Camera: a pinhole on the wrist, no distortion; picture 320 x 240 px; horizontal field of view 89.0 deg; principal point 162.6 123.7 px. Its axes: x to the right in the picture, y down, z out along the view. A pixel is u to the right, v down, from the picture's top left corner.
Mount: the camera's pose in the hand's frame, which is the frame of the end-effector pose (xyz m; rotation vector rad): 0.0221 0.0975 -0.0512 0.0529 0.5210 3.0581
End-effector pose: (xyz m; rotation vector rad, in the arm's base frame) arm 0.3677 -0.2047 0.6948 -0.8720 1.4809 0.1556
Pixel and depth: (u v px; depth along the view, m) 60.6 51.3 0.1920
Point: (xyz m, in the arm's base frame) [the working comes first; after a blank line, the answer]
In the camera's frame: -0.1203 -0.0854 0.1920

0.3281 -0.0454 0.4462
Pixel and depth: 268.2 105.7 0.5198
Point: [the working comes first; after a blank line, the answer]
In the camera's frame: 0.3371 -0.0575 0.5198

0.4685 0.4033 0.7568
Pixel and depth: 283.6 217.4 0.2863
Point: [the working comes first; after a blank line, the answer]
In the camera's frame: 0.2128 0.1648 0.2863

0.5367 0.0675 0.8014
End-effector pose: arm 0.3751 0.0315 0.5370 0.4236 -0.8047 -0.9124
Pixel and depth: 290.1 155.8 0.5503
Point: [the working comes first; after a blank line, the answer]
In the camera's frame: 0.4309 0.1085 0.5503

-0.0554 0.4658 0.8232
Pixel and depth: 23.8 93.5 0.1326
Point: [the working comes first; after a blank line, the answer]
In the camera's frame: -0.1130 -0.0246 0.1326

0.4622 0.0042 0.7393
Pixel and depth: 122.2 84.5 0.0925
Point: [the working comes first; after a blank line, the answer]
In the camera's frame: -0.0230 -0.0223 0.0925

0.4500 0.0736 0.6703
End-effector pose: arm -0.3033 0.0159 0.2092 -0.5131 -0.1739 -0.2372
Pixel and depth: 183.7 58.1 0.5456
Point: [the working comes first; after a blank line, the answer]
In the camera's frame: 0.0707 -0.2198 0.5456

-0.2328 0.6294 0.3150
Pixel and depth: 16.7 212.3 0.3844
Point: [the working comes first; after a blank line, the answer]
In the camera's frame: -0.3445 0.2092 0.3844

0.0199 0.1456 0.6056
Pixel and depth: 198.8 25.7 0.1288
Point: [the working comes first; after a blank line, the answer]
In the camera's frame: 0.0286 -0.0775 0.1288

-0.2497 0.2196 0.1489
